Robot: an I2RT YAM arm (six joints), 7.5 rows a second.
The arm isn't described. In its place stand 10 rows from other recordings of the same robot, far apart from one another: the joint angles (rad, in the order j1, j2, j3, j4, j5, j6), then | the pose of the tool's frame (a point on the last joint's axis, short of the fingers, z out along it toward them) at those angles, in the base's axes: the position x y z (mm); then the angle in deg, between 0 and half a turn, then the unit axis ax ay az.
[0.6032 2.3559 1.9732 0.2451 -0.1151 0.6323] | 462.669, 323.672, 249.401, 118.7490, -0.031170, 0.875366, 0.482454
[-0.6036 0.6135 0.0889 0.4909 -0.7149 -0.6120] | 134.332, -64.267, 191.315, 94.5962, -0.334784, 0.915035, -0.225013
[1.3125 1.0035 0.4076 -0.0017 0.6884 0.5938] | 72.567, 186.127, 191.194, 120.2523, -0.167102, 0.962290, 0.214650
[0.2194 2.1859 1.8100 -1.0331 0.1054 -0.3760] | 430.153, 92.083, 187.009, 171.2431, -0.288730, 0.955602, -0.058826
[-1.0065 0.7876 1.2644 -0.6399 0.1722 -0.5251] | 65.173, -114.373, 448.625, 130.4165, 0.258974, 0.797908, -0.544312
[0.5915 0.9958 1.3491 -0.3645 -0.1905 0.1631] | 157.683, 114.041, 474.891, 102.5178, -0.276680, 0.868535, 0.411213
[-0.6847 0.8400 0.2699 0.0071 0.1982 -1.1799] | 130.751, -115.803, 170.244, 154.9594, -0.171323, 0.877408, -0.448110
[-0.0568 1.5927 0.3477 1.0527 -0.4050 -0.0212] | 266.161, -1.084, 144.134, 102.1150, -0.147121, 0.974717, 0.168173
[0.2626 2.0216 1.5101 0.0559 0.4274 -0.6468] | 461.173, 108.687, 236.709, 123.5098, -0.298970, 0.901612, -0.312591
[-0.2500 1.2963 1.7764 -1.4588 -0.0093 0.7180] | 193.086, -48.961, 443.050, 147.1503, 0.462759, 0.883303, 0.075034
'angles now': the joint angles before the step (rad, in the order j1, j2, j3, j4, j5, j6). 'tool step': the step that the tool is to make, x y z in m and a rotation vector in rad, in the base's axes. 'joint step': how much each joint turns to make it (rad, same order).
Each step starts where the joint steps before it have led.
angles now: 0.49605 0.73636 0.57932 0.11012 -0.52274 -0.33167
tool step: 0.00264 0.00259 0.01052 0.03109 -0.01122 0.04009
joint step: -0.00142 0.02427 0.03189 0.02964 -0.04212 0.02435
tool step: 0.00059 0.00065 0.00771 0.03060 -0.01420 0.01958
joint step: -0.00185 0.00788 0.01597 0.03218 -0.02122 0.02436
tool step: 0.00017 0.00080 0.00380 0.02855 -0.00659 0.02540
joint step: -0.00058 0.00597 0.00223 0.03892 -0.02489 0.02816
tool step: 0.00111 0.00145 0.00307 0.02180 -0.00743 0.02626
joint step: 0.00021 0.01199 0.00333 0.03827 -0.02470 0.02185
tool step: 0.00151 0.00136 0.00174 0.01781 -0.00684 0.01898
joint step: -0.00009 0.01262 0.00015 0.03777 -0.01761 0.01807
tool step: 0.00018 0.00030 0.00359 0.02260 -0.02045 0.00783
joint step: 0.00000 0.00471 0.00059 0.04148 -0.00633 0.01419
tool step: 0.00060 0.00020 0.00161 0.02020 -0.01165 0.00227
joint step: -0.00068 0.00522 -0.00400 0.03882 -0.00079 0.01598
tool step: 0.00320 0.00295 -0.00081 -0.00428 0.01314 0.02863
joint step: 0.00191 0.02310 0.00689 0.00842 -0.02582 0.00932
